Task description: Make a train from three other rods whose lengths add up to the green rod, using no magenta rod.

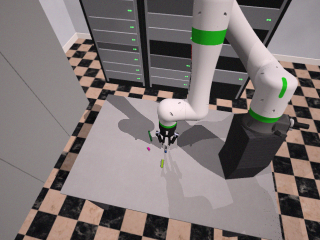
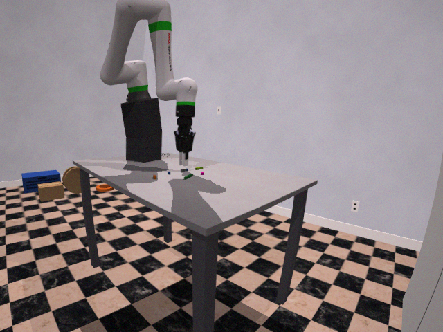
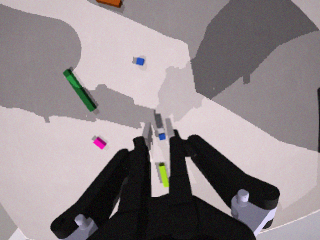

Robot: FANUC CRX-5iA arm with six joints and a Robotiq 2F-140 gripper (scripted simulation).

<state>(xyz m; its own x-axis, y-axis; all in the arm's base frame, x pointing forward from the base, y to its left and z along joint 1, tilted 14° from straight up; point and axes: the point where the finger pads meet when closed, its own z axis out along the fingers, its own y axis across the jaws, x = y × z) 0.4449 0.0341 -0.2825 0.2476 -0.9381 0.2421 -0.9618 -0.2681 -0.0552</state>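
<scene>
My gripper is now 6 cm above the grey rod. Also, from my hand: magenta rod 10 cm ahead, 4 cm to the left, 6 cm below; lime rod 1 cm behind, 10 cm to the left, 6 cm below; green rod 13 cm ahead, 5 cm to the right, 6 cm below.
</scene>
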